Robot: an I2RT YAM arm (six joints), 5 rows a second.
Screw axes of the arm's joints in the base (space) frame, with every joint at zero. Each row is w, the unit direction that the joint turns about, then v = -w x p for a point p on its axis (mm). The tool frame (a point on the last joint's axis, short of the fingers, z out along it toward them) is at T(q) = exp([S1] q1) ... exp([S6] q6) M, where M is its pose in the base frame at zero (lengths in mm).
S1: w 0 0 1 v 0 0 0
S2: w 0 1 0 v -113.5 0 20
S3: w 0 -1 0 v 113.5 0 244
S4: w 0 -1 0 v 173.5 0 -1
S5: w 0 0 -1 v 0 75 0
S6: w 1 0 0 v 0 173.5 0
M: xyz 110.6 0 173.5 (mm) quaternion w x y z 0.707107 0 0.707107 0
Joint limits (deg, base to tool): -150..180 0..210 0..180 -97..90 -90..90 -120..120
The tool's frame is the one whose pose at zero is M.
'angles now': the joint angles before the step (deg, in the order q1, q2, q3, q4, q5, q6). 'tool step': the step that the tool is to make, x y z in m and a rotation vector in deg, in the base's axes. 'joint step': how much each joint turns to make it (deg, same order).
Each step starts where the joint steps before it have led.
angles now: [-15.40 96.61 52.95 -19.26 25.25 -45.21]
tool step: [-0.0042 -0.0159 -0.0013 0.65 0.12 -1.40]
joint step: [-3.09 0.31 0.04 0.54 -1.30 -1.36]
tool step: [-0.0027 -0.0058 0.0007 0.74 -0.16 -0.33]
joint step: [-1.26 -0.23 -0.05 -0.07 -1.09 -0.52]
